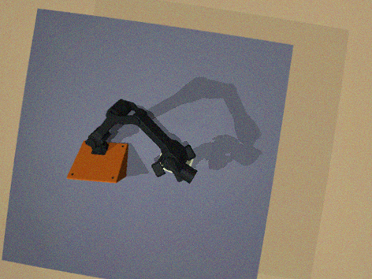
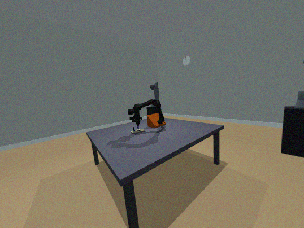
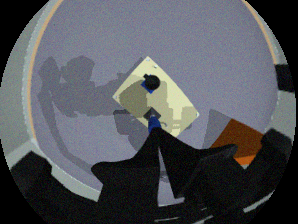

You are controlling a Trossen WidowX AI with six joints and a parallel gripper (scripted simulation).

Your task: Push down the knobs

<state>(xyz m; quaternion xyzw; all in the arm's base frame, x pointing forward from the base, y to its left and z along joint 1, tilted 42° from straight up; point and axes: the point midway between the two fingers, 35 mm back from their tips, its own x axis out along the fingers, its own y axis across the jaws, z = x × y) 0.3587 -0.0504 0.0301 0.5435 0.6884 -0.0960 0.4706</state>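
The black knob is 30 mm ahead of my gripper tip, 50 mm to the right of it and 20 mm below it. The rest, counted from my gripper tip: blue knob 20 mm below.
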